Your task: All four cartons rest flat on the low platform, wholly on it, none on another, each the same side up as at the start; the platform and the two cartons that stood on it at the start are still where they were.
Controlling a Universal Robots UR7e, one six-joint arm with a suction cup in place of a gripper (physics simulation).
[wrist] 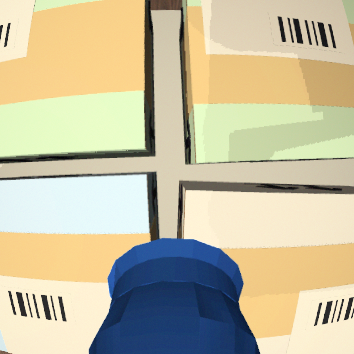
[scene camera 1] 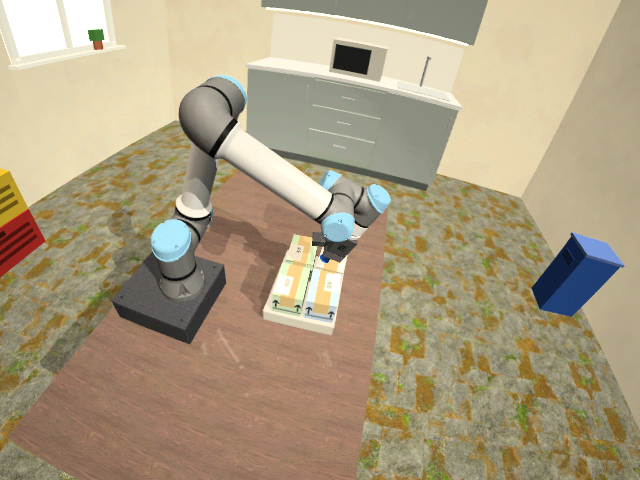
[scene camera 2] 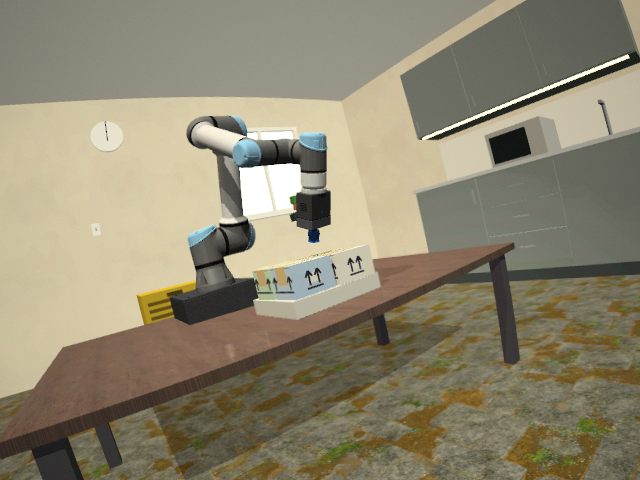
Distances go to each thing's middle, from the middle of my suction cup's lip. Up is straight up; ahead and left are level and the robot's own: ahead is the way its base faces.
I see the light blue carton (scene camera 2: pixel 297 280) 30 mm ahead of my suction cup, 80 mm to the right of it and 100 mm below it. Also, from my suction cup: low cream platform (scene camera 2: pixel 290 309): 40 mm behind, 10 mm to the right, 170 mm below.
